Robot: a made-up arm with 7 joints. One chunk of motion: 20 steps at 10 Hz.
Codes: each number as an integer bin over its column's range. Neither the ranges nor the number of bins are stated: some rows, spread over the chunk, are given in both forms.
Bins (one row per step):
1: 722 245 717 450 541 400 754
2: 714 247 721 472 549 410 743
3: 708 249 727 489 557 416 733
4: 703 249 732 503 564 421 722
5: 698 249 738 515 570 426 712
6: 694 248 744 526 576 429 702
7: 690 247 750 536 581 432 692
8: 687 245 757 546 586 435 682
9: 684 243 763 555 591 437 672
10: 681 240 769 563 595 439 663
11: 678 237 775 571 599 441 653
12: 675 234 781 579 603 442 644
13: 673 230 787 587 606 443 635
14: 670 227 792 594 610 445 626
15: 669 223 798 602 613 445 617
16: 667 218 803 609 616 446 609
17: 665 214 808 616 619 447 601
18: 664 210 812 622 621 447 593
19: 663 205 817 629 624 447 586
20: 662 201 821 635 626 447 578
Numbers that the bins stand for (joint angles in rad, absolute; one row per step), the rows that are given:
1: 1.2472 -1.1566 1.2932 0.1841 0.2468 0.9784 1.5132
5: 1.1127 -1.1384 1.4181 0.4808 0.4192 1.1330 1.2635
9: 1.0342 -1.1657 1.5668 0.6633 0.5441 1.1984 1.0257
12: 0.9838 -1.2066 1.6738 0.7729 0.6154 1.2281 0.8592
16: 0.9389 -1.2793 1.8046 0.9098 0.6927 1.2519 0.6511
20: 0.9109 -1.3565 1.9116 1.0285 0.7522 1.2578 0.4668
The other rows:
2: 1.2024 -1.1475 1.3170 0.2845 0.2943 1.0378 1.4478
3: 1.1688 -1.1384 1.3527 0.3621 0.3419 1.0735 1.3884
4: 1.1407 -1.1384 1.3824 0.4260 0.3835 1.1032 1.3230
6: 1.0903 -1.1430 1.4538 0.5310 0.4549 1.1508 1.2041
7: 1.0679 -1.1475 1.4895 0.5766 0.4846 1.1686 1.1446
8: 1.0511 -1.1566 1.5311 0.6223 0.5143 1.1865 1.0851
10: 1.0174 -1.1793 1.6024 0.6998 0.5678 1.2103 0.9722
11: 1.0006 -1.1929 1.6381 0.7364 0.5916 1.2222 0.9127
13: 0.9726 -1.2248 1.7095 0.8094 0.6332 1.2341 0.8057
14: 0.9558 -1.2384 1.7392 0.8414 0.6570 1.2459 0.7522
15: 0.9502 -1.2566 1.7749 0.8779 0.6749 1.2459 0.6986
17: 0.9277 -1.2975 1.8343 0.9418 0.7105 1.2578 0.6035
18: 0.9221 -1.3156 1.8581 0.9692 0.7224 1.2578 0.5559
19: 0.9165 -1.3384 1.8878 1.0011 0.7403 1.2578 0.5143

